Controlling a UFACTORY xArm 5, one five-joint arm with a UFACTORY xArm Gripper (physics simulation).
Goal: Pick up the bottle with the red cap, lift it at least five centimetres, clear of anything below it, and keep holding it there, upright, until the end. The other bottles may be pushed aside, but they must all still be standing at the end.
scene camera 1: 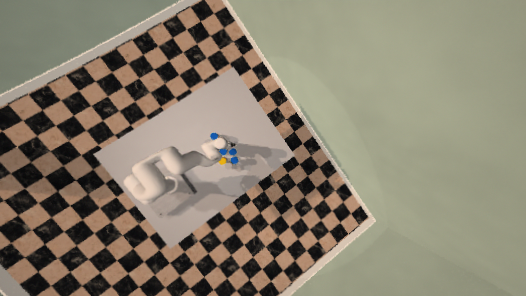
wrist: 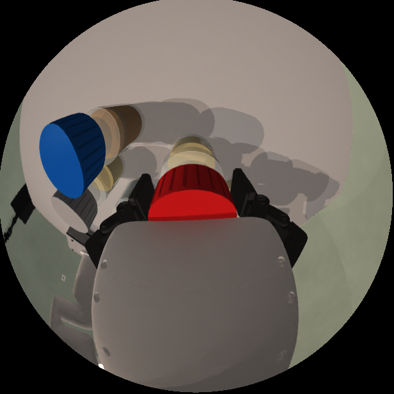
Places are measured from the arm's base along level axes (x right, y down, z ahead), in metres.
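Pixels of known places: arm's base, link origin: (scene camera 1: 169, 184).
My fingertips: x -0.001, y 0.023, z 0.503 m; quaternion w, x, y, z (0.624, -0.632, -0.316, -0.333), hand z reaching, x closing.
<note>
Ahead of a thing's pixels: the offset from my fingertips to its top centre. Level surfaces: height alone.
The bottle with the red cap (wrist: 193, 192) stands upright in the wrist view, its pale yellow body partly visible beyond the cap. My gripper (wrist: 191, 181) is open, with one black finger on each side of the red cap and a narrow gap on both sides. The lower part of the cap is hidden behind the gripper's housing. In the scene view the red cap does not show; the white wrist (scene camera 1: 219, 143) covers that spot.
A bottle with a blue cap {dy -0.060, dx -0.100, dz -0.027 m} (wrist: 72, 155) (scene camera 1: 214, 136) and one with a grey cap (wrist: 75, 210) stand to the left in the wrist view. In the scene view, several blue caps and a yellow cap {dy -0.060, dx +0.088, dz -0.088 m} (scene camera 1: 222, 161) are close beside the wrist, on the grey table {dy +0.045 m} (scene camera 1: 175, 115).
</note>
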